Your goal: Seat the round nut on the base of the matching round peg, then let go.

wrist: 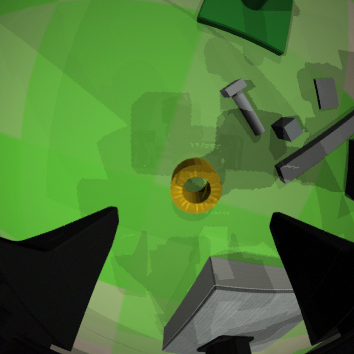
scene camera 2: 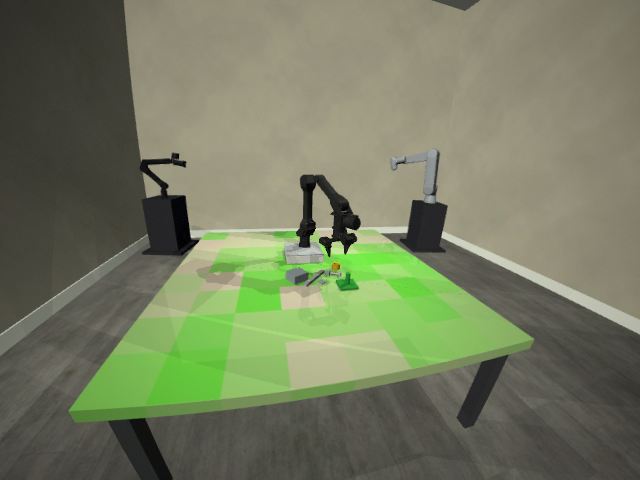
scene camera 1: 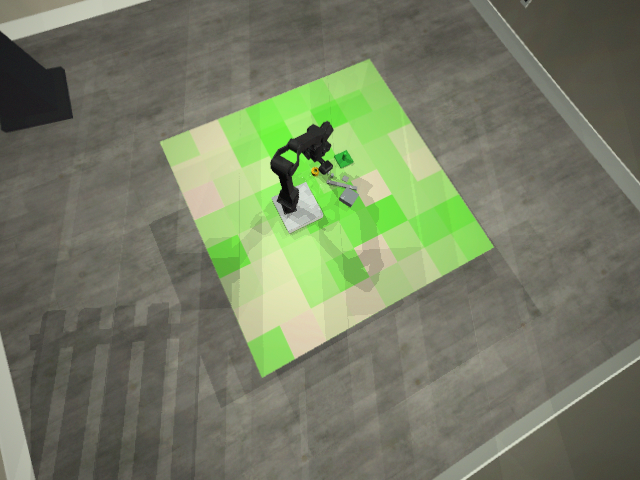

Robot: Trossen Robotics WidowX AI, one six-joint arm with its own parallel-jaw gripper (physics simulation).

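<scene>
The round nut (scene camera 1: 314,171) (scene camera 2: 336,266) (wrist: 208,200) is an orange-yellow ring that lies flat on the table, its hole facing up. The green square base with an upright round peg (scene camera 1: 343,158) (scene camera 2: 347,283) (wrist: 245,19) stands apart from the nut; in the wrist view it is cut off by the top edge. My gripper (scene camera 2: 337,254) (wrist: 197,218) is open and empty, with its fingers pointing down. It hangs above the table near the nut. In the wrist view the nut shows between and a little beyond the two fingertips.
A grey bolt (wrist: 246,111), a small dark cube (wrist: 287,129), a flat grey piece (wrist: 326,93) and a long grey bar (wrist: 316,148) (scene camera 2: 314,277) lie beside the nut. A grey block (scene camera 1: 348,196) (scene camera 2: 296,275) lies beyond the bar. The arm's pale base plate (scene camera 1: 305,219) (scene camera 2: 303,256) is behind the nut.
</scene>
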